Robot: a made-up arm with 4 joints.
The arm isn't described. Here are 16 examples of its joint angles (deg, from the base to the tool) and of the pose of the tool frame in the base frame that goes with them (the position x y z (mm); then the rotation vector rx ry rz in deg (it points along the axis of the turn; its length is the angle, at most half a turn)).
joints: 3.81 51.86 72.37 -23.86
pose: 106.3 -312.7 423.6 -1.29 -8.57 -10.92
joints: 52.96 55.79 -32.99 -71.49
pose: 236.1 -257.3 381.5 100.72 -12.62 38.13
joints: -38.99 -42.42 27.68 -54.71
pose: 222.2 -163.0 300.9 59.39 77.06 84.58
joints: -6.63 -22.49 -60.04 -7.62
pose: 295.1 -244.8 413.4 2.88 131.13 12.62
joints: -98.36 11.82 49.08 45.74
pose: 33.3 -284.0 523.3 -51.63 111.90 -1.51
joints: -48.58 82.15 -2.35 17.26
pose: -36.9 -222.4 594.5 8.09 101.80 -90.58
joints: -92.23 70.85 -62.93 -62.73
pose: 21.1 -212.1 706.3 77.08 63.03 -136.70
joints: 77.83 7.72 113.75 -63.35
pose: 293.6 -290.9 655.8 -69.88 -97.59 60.22
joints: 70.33 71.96 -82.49 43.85
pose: 238.8 -256.4 407.7 48.52 79.29 13.66
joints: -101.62 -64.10 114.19 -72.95
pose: 12.7 -50.9 373.3 118.14 -8.99 84.02
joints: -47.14 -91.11 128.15 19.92
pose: 191.9 -8.1 342.8 63.92 -22.55 56.72
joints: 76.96 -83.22 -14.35 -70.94
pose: 373.8 -47.2 704.8 -38.78 52.30 74.49
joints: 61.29 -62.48 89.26 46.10
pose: 366.2 -108.6 666.7 -25.40 -90.60 30.46
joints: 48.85 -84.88 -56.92 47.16
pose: 369.0 -18.9 616.0 -115.01 35.76 -11.36
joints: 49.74 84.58 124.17 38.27
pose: 163.4 -210.3 358.4 -12.02 -71.22 -117.07
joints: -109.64 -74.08 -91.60 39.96
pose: -22.3 -53.5 419.2 45.10 -67.82 -93.33
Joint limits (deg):
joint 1: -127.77..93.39
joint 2: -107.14..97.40
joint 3: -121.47..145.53
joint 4: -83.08..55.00
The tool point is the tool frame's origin. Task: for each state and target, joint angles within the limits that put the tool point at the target. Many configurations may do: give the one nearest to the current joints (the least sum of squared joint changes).
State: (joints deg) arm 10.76 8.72 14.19 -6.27
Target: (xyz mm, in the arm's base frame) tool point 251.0 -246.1 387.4
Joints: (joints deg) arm -22.44 -17.85 13.52 18.66
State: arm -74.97 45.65 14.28 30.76
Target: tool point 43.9 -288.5 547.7
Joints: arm -73.07 37.88 13.86 49.64
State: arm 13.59 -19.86 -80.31 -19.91
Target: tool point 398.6 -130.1 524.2
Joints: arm 23.51 -60.46 -73.50 -10.97
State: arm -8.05 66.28 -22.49 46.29
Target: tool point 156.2 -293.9 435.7
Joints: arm 16.16 43.78 -24.97 37.52
